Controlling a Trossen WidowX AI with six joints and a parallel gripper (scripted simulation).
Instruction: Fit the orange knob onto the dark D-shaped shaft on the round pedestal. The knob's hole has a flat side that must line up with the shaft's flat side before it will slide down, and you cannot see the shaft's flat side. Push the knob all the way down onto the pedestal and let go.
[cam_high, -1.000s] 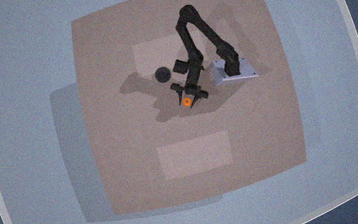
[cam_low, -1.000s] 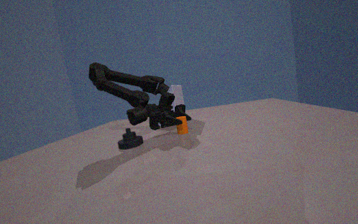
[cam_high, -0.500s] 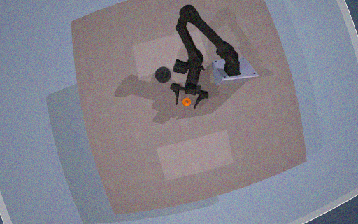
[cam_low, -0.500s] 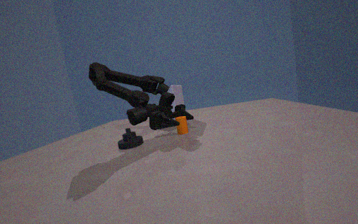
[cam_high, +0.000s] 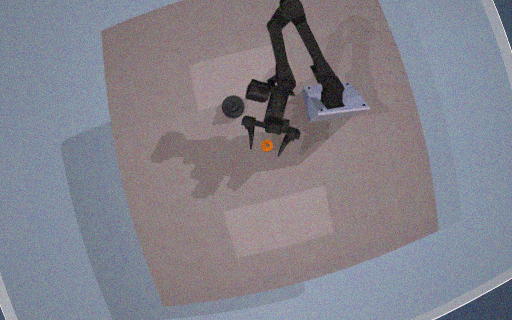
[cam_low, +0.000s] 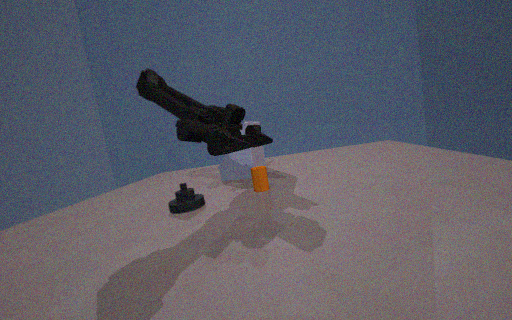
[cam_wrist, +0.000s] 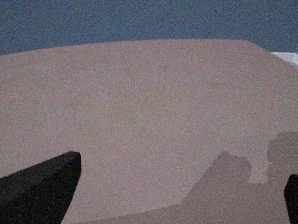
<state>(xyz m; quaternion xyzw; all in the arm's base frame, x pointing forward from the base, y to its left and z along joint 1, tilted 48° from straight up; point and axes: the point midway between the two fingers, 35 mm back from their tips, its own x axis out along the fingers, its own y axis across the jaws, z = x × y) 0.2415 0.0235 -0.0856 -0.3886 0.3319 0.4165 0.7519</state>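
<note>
The orange knob lies 90 mm below my gripper tip, 20 mm to the right of it and 20 mm behind it. Also, from my gripper tip: dark pedestal: 190 mm to the right, 90 mm below, 70 mm ahead.
</note>
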